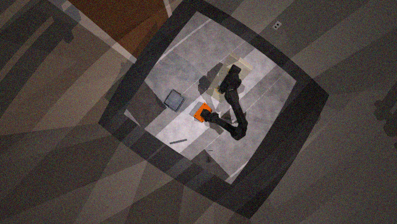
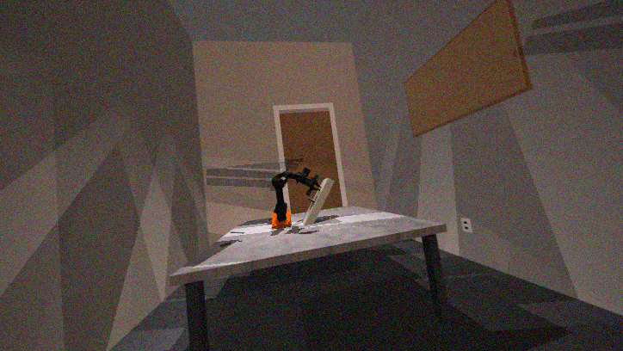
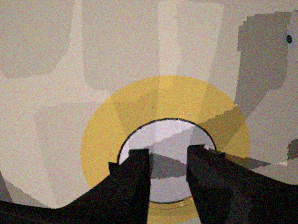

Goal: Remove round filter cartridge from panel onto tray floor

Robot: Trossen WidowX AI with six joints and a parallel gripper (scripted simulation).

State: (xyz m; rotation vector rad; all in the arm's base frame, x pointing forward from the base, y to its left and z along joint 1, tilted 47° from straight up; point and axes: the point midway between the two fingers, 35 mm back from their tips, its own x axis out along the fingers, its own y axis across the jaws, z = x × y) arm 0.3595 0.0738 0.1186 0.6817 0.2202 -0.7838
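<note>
Right now the round filter cartridge is 1 cm ahead of my gripper tip and 1 cm below it. Also, from my gripper tip: grey square tray 39 cm behind, 33 cm to the left, 25 cm below; service panel 4 cm behind, 1 cm to the left, 8 cm below.
</note>
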